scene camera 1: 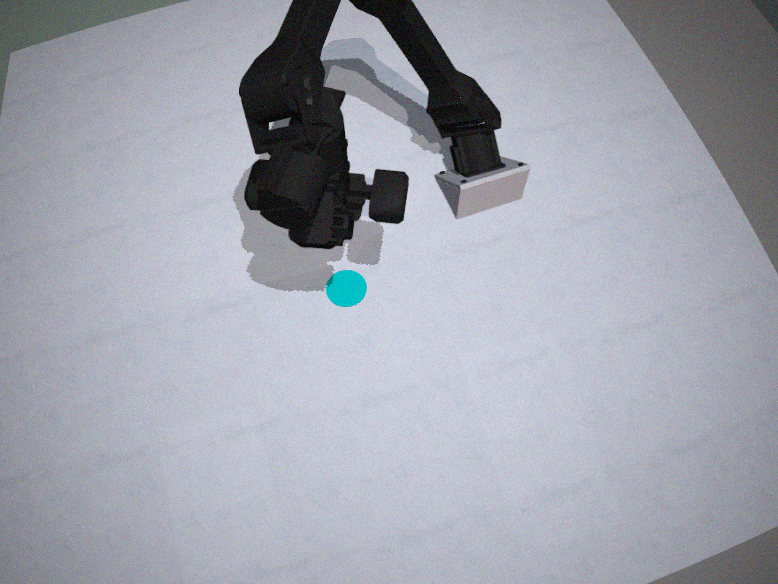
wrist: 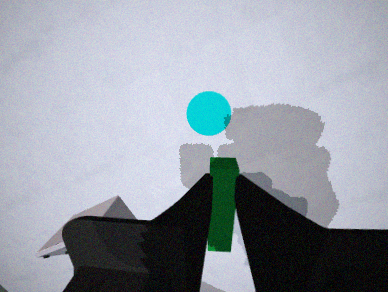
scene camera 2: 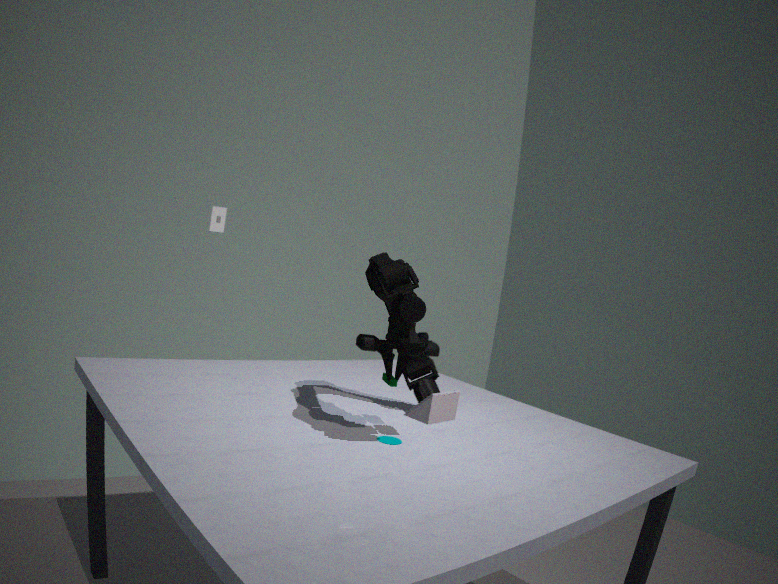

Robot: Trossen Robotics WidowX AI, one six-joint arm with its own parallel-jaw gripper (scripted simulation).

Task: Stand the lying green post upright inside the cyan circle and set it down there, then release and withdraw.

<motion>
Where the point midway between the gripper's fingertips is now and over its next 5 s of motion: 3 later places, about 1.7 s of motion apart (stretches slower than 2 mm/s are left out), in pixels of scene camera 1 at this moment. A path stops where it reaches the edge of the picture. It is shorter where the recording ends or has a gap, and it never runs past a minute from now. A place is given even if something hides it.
My gripper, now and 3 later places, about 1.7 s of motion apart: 332, 227; 344, 250; 346, 260; 340, 257
</motion>
